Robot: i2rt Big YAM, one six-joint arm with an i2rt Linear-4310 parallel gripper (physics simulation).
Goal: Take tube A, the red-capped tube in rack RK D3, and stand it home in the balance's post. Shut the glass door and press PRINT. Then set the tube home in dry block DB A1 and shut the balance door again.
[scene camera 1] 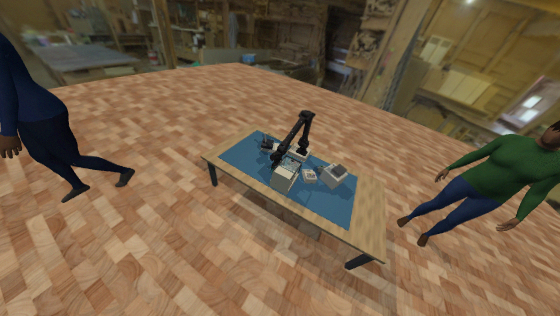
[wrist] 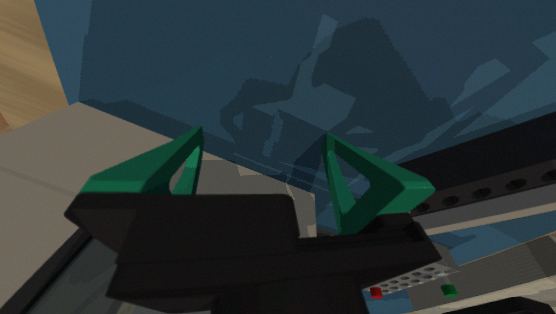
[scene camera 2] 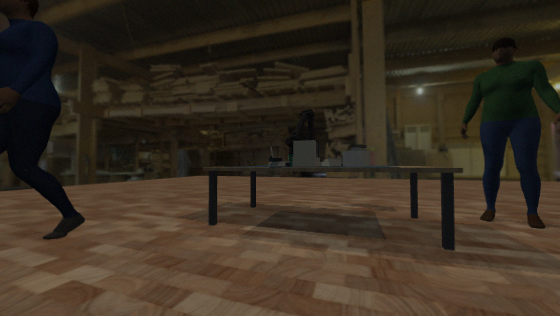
The pictures show: the gripper and a balance.
